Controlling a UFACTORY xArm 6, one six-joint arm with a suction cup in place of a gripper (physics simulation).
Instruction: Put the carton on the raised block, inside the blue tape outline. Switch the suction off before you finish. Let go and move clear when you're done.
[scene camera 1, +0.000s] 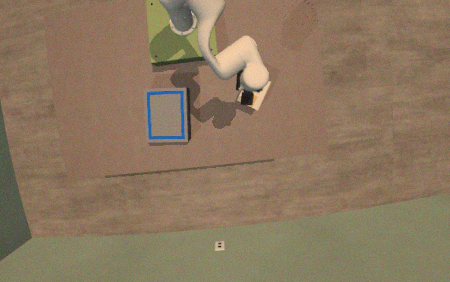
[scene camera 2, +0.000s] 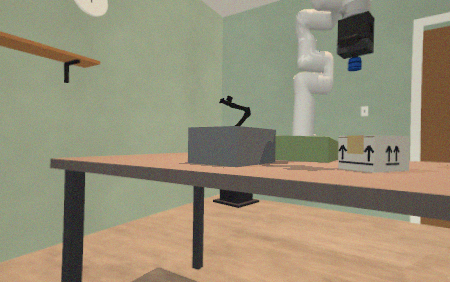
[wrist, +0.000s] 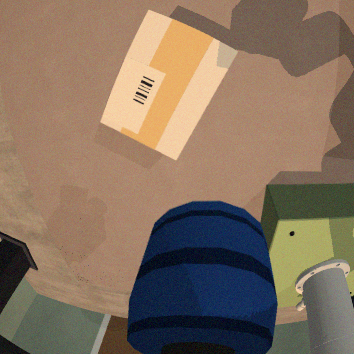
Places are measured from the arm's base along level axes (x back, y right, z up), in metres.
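Pixels of known places: hand, its tool point: (scene camera 2: 354, 69) (wrist: 206, 248); arm's base, origin of its link: (scene camera 1: 183, 22) (scene camera 2: 302, 139) (wrist: 322, 276).
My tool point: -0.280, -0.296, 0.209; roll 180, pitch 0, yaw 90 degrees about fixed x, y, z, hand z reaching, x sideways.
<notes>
For each thing: its middle in the pictures, then the offset to it from my tool point, as dx, dy, dz.
- carton, middle of its body: (wrist: 169, 81) (scene camera 2: 372, 152) (scene camera 1: 252, 91) -0.016, -0.055, -0.250
- grey raised block, middle of its body: (scene camera 2: 233, 145) (scene camera 1: 168, 114) -0.156, +0.344, -0.237
The carton (scene camera 1: 260, 100) (scene camera 2: 382, 156) (wrist: 167, 85), pale with a tan tape strip and a barcode label on top, sits upright on the table, turned at an angle. The arm partly covers it in scene camera 1. The grey raised block (scene camera 1: 166, 115) (scene camera 2: 225, 146) stands apart from it, its blue tape outline (scene camera 1: 167, 137) enclosing a bare top. My blue suction cup (scene camera 2: 354, 64) (wrist: 202, 280) hangs well above the carton's height, holding nothing, with a wide gap below it. The arm hides the cup in scene camera 1.
The green base block (scene camera 1: 192, 54) (scene camera 2: 306, 149) (wrist: 305, 250) carries the arm, behind the raised block and the carton. A thin black jointed arm (scene camera 2: 243, 116) shows behind the raised block in scene camera 2. A wooden shelf (scene camera 2: 45, 49) is on the wall.
</notes>
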